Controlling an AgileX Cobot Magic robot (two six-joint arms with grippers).
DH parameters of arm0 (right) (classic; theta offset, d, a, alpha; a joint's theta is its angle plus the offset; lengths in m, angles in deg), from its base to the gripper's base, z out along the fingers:
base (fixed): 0 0 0 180
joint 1: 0 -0.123 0 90
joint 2: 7.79 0 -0.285 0
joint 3: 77.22 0 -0.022 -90
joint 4: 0 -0.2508 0 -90
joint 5: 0 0 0.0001 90
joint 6: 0 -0.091 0 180
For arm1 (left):
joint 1: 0 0.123 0 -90
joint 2: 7.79 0 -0.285 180
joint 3: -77.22 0 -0.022 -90
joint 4: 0 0.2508 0 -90
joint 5: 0 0 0.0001 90
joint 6: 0 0.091 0 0
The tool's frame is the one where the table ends.
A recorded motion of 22 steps. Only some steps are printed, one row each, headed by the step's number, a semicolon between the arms.
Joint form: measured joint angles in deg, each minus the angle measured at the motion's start. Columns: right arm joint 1, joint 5, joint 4, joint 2, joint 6, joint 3; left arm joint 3, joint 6, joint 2, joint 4, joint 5, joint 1.
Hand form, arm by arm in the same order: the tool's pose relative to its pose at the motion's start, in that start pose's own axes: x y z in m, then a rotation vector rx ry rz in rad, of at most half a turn. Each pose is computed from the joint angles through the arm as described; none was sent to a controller.
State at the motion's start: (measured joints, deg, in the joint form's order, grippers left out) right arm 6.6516 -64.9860 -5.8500 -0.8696 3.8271 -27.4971; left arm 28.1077 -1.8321 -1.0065 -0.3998 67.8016 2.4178
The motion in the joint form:
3: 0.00 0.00 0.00 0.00 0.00 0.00; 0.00 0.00 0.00 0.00 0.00 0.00
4: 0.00 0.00 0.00 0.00 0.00 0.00; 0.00 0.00 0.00 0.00 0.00 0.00
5: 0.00 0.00 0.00 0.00 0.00 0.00; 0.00 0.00 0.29 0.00 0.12 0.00
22: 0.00 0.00 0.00 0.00 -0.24 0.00; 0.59 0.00 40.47 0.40 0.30 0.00
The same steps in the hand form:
3: 0.0000 0.0000 0.0000 0.0000 0.0000 0.0000; 0.0000 0.0000 0.0000 0.0000 0.0000 0.0000
4: 0.0000 0.0000 0.0000 0.0000 0.0000 0.0000; 0.0000 0.0000 0.0000 0.0000 0.0000 0.0000
5: 0.0000 0.0000 0.0000 0.0000 0.0000 0.0000; -0.0003 0.0000 0.0006 -0.0002 0.0072 0.0000
22: 0.0000 0.0000 0.0000 0.0000 0.0000 0.0042; -0.0335 0.0000 0.0924 -0.0295 0.7007 0.0003

